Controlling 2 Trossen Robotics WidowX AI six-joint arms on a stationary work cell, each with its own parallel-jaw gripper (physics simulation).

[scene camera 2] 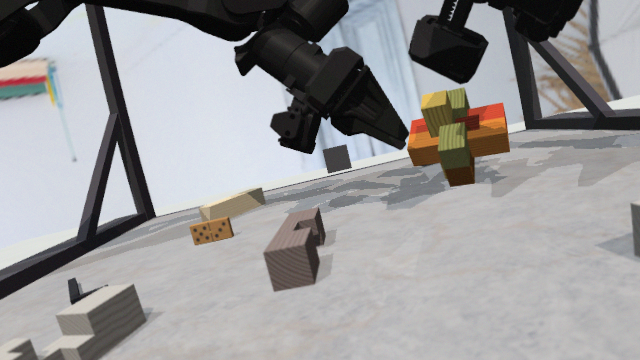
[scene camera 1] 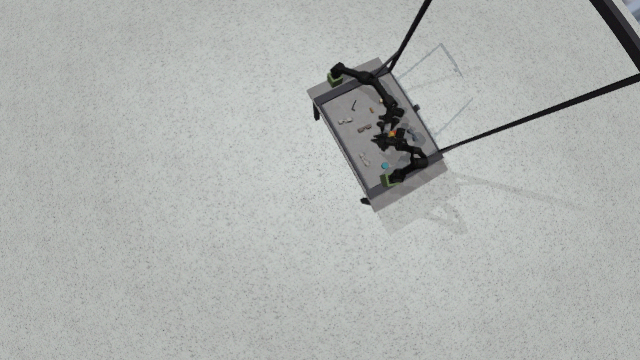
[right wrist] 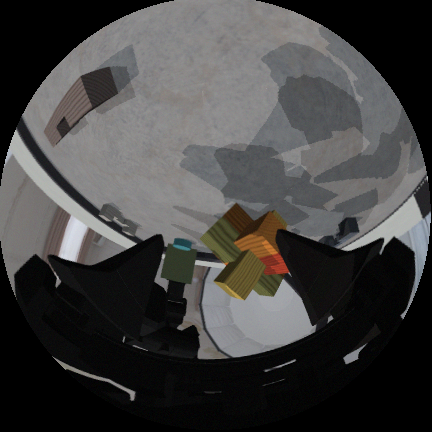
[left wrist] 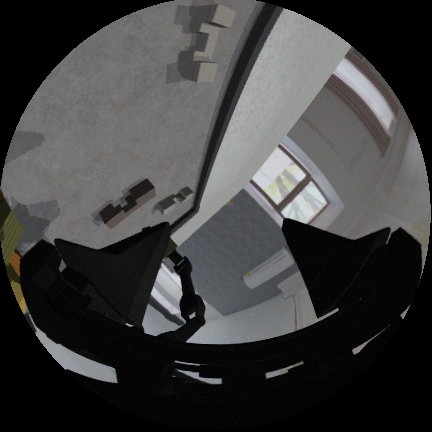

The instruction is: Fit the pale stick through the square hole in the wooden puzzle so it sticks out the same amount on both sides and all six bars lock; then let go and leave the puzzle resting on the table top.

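Frame: origin at the left arm's base, x left, y ahead, z down, level; millimetres.
Seen in the pictures: left gripper, fingertip midpoint: [scene camera 1: 372, 137] [left wrist: 227, 225]; right gripper, fingertip midpoint: [scene camera 2: 405, 142] [scene camera 1: 386, 132] [right wrist: 220, 238]; left arm's base at its link origin: [scene camera 1: 392, 179]; right arm's base at its link origin: [scene camera 1: 335, 75] [left wrist: 170, 252].
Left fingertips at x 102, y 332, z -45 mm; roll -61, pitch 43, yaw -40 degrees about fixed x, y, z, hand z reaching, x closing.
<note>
Pixels of each thing's top centre, then the offset from my left fingertips to it.
- puzzle at its top centre: [right wrist: 240, 260] [scene camera 2: 454, 125] dx -205, dy +1, dz +96 mm
- pale stick at its top centre: [scene camera 2: 231, 197] [scene camera 1: 386, 100] dx -258, dy +344, dz +134 mm
- brown notched block at its top centre: [scene camera 2: 295, 225] [right wrist: 59, 121] [left wrist: 130, 208] [scene camera 1: 364, 127] dx -10, dy +136, dz +134 mm
- domino at its top centre: [scene camera 2: 208, 221] [scene camera 1: 371, 109] dx -110, dy +289, dz +138 mm
- dark angled piece at its top centre: [scene camera 2: 86, 282] [scene camera 1: 355, 105] dx +18, dy +360, dz +154 mm
- teal round thing at its top centre: [right wrist: 181, 247] [scene camera 1: 385, 165] dx -109, dy -211, dz +143 mm
The puzzle [scene camera 1: 392, 134] [scene camera 2: 480, 142] [left wrist: 11, 232] [right wrist: 252, 245] of red, orange, yellow, green and brown bars stands on the table top. Its square hole cannot be made out. The pale stick [scene camera 1: 381, 101] [scene camera 2: 232, 203] lies flat on the table behind the domino, apart from the puzzle. My right gripper [scene camera 1: 384, 128] [scene camera 2: 403, 142] [right wrist: 220, 238] is open and empty, tips close beside the puzzle, which shows beyond them in its wrist view. My left gripper [scene camera 1: 372, 141] [left wrist: 227, 225] is open and empty, above the puzzle and pointing sideways; part of it shows at scene camera 2's upper right.
A brown notched block [scene camera 1: 364, 128] [scene camera 2: 291, 252] [left wrist: 127, 202] [right wrist: 90, 97] lies in front of the puzzle. The domino [scene camera 1: 371, 110] [scene camera 2: 211, 230], a dark angled piece [scene camera 1: 354, 105], grey notched blocks [scene camera 1: 345, 121] [left wrist: 207, 45] and a teal round thing [scene camera 1: 385, 165] lie around.
</note>
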